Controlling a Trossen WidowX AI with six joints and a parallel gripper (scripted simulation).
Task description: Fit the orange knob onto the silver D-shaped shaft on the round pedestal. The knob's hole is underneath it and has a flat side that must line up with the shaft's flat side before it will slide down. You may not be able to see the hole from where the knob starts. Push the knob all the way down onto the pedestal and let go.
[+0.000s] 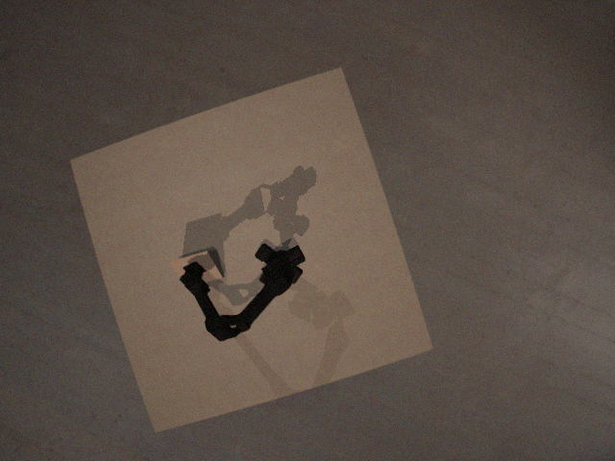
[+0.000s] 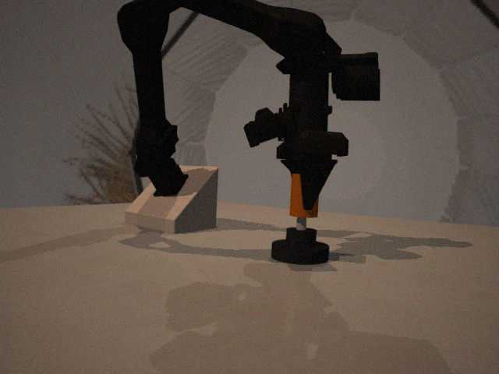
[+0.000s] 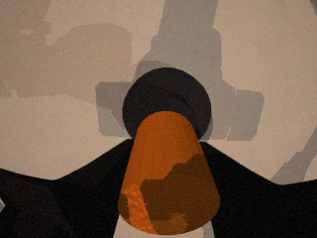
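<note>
My gripper tip is now 4 cm above the black round pedestal. Also, from my gripper tip: orange knob 3 cm above.
</note>
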